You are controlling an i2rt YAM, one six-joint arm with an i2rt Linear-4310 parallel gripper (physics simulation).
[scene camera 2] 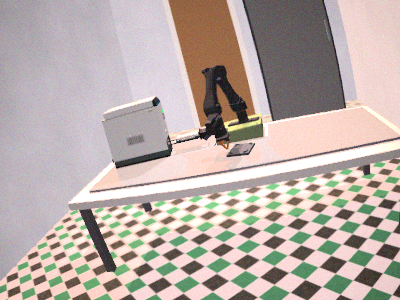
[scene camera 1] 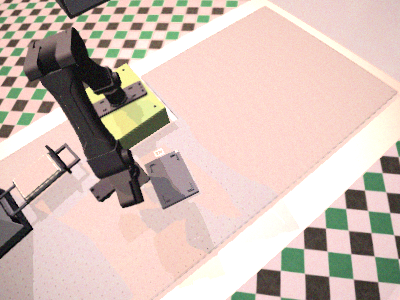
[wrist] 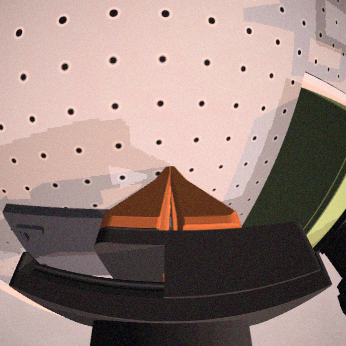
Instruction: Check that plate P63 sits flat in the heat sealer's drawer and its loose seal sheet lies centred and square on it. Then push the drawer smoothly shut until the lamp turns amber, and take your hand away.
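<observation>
The heat sealer is a white box with a dark base; its lamp shows green. Its drawer is pulled out, with a dark front panel and a looped handle. A pale plate lies between the drawer's rails and looks flat. Its label cannot be read, and the seal sheet cannot be told apart from it. My gripper is shut and empty, pointing down above the table beyond the handle, apart from the drawer. In scene camera 1 its orange fingertips are hidden under the hand. The drawer does not show in the wrist view.
A dark grey flat pad with corner marks lies on the table beside my gripper, a small white label at its edge. The yellow-green block under my arm's base stands close behind. A dark object hangs at scene camera 1's top edge.
</observation>
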